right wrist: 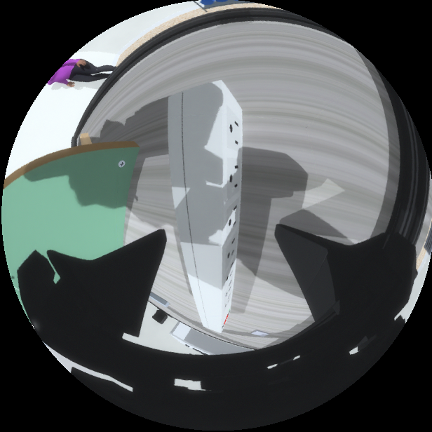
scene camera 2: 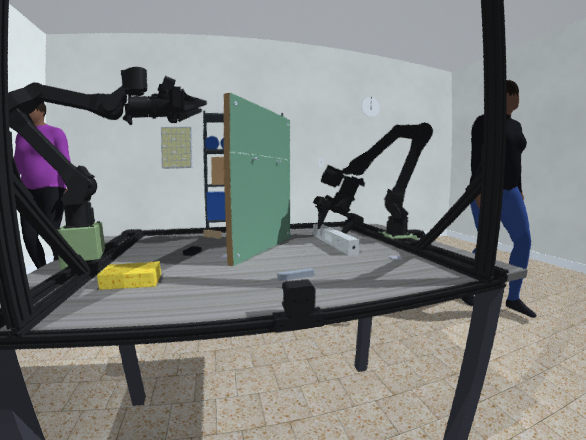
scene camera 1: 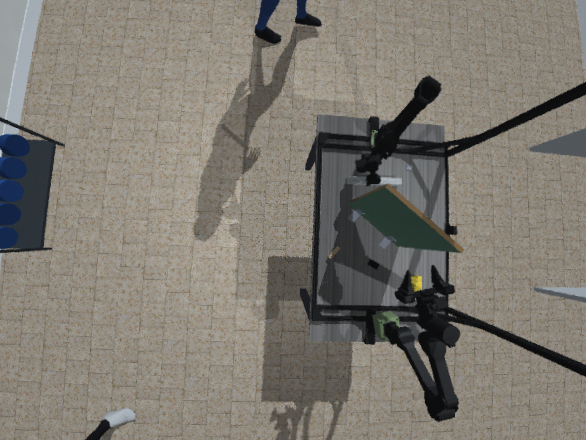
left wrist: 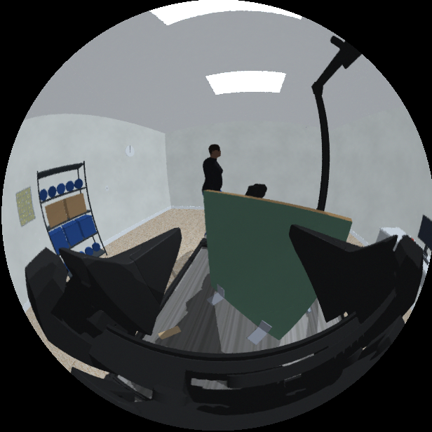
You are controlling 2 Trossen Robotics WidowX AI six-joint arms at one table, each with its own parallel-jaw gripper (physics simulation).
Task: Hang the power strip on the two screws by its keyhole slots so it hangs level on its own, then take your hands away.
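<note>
The white power strip lies on the table, its outlets facing sideways; its keyhole slots do not show. My right gripper is open and low over the strip, with one finger on each side of it in the right wrist view. The green board stands upright beside the strip. Two screws, one left and one right, stick out below its white line. My left gripper is open and empty, high beside the board.
A yellow sponge lies near my left arm's base. A small black block and a wooden piece lie behind the board. A flat grey bar lies near the front camera.
</note>
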